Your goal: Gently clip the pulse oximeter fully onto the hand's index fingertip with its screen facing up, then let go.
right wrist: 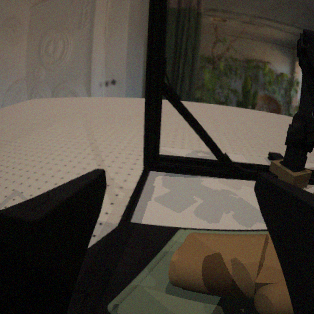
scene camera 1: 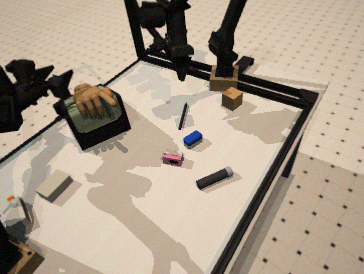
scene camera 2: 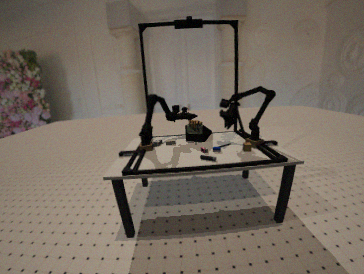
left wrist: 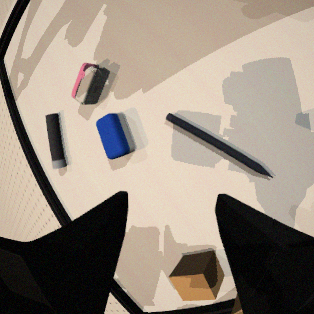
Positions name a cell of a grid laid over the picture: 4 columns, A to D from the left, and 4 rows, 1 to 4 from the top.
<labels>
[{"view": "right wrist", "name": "my right gripper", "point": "C3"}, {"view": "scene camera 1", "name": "my left gripper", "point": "B2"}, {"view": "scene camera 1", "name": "my right gripper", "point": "A2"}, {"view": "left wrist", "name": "my left gripper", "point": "C3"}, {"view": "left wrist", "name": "brown cube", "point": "C4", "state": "on the table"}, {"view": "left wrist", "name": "blue eraser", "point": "B2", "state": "on the table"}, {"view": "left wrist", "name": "dark pen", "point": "D3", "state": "on the table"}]
</labels>
